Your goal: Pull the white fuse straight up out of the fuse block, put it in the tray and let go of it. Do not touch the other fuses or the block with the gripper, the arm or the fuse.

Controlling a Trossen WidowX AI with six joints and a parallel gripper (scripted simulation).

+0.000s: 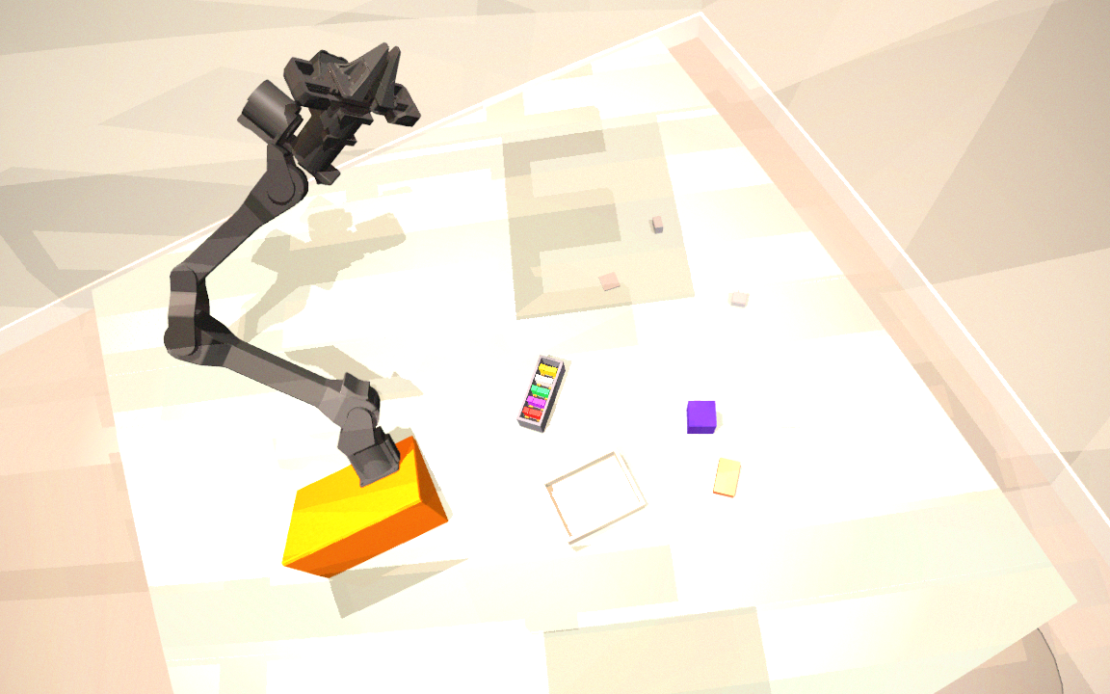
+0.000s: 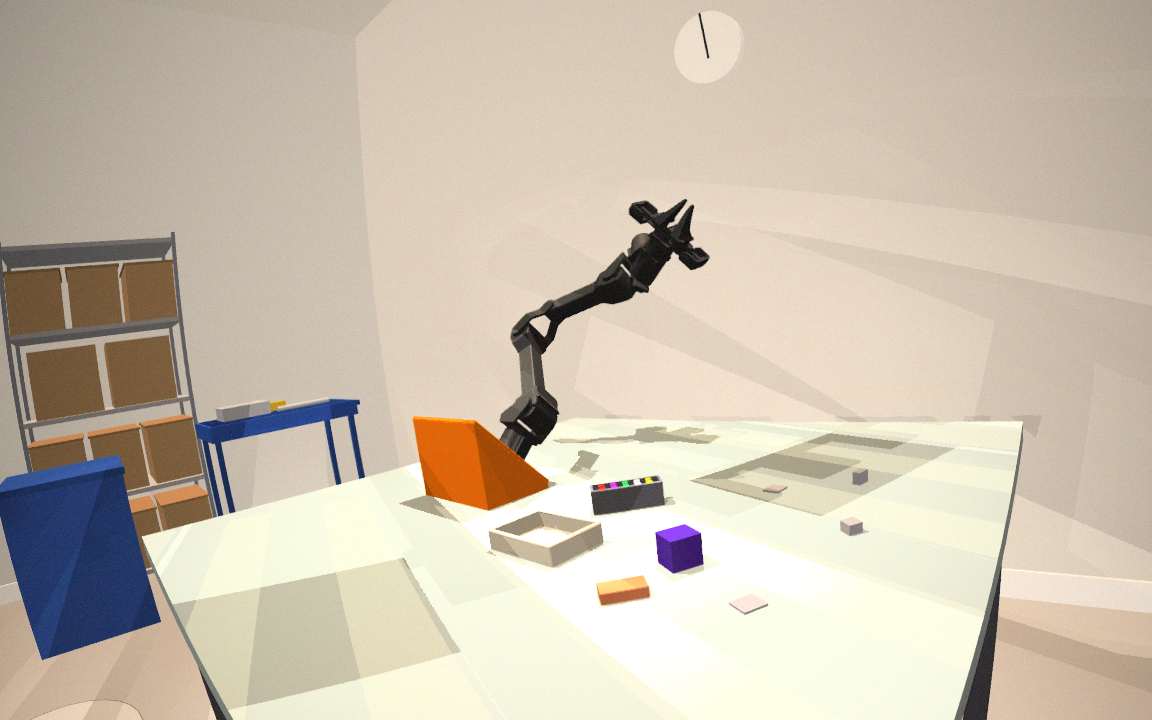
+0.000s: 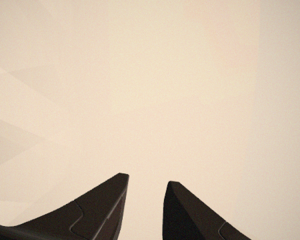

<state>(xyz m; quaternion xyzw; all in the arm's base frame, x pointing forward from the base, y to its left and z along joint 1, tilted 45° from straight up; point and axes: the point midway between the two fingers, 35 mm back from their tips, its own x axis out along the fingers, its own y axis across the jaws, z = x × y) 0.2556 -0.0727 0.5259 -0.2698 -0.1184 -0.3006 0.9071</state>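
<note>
My gripper tip is now 49 cm above the white fuse, 28 cm to the left of it and 2 cm short of it. Also, from my gripper tip: purple fuse: 49 cm below, 31 cm to the right, 1 cm behind; then yellow fuse: 49 cm below, 27 cm to the right, 3 cm ahead; then green fuse: 49 cm below, 29 cm to the right, 1 cm ahead.
</note>
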